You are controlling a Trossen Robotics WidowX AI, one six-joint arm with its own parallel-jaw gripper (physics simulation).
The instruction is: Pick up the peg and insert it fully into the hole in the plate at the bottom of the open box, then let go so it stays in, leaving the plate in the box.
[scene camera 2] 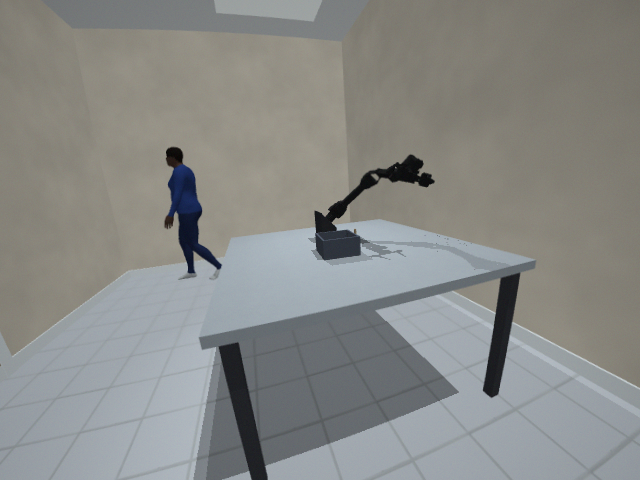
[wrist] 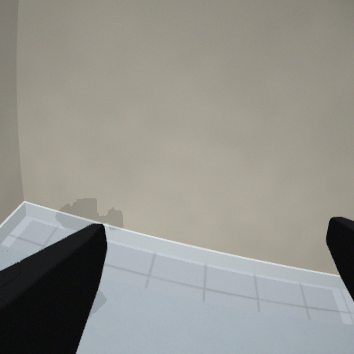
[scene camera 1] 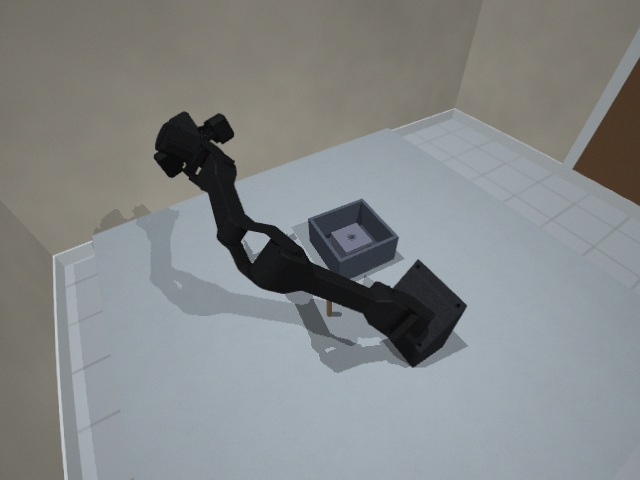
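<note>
The tan peg stands upright on the table, between the box and the arm's base; the arm hides its upper part in scene camera 1. The open blue-grey box stands on the table. The pale square plate lies on its bottom, with the round hole facing up. The box walls hide the plate in scene camera 2. My gripper is open and empty, high above the table and far from peg and box. Neither peg nor box shows in the wrist view.
The arm's dark base block stands near the box and the peg. The arm's links pass above the peg in scene camera 1. The pale table has a wall beyond its edge. A person in blue is on the floor away from the table.
</note>
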